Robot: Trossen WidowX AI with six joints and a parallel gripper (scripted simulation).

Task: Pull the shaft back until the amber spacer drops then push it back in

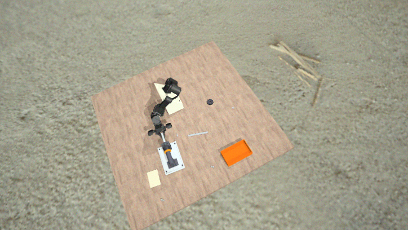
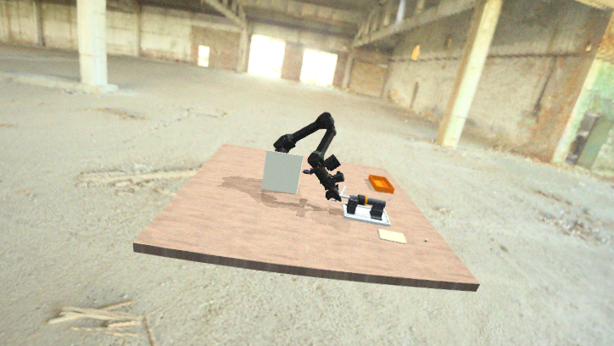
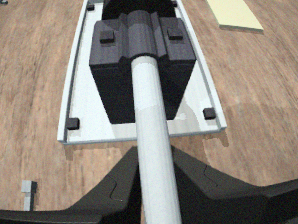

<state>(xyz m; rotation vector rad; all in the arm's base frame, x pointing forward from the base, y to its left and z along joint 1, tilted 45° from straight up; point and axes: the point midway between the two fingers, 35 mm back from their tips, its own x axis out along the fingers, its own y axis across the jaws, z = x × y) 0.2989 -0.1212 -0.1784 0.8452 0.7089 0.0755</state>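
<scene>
Now: the shaft 40 mm ahead of my gripper tip, 20 mm above it and 10 mm to the right of it. From my gripper tip the other things lie so: amber spacer: 120 mm ahead, 20 mm to the right, 20 mm above; then dark spacer: 80 mm ahead, 20 mm to the right, 20 mm above; then grey rod: 240 mm to the left, 90 mm ahead, 50 mm below.
</scene>
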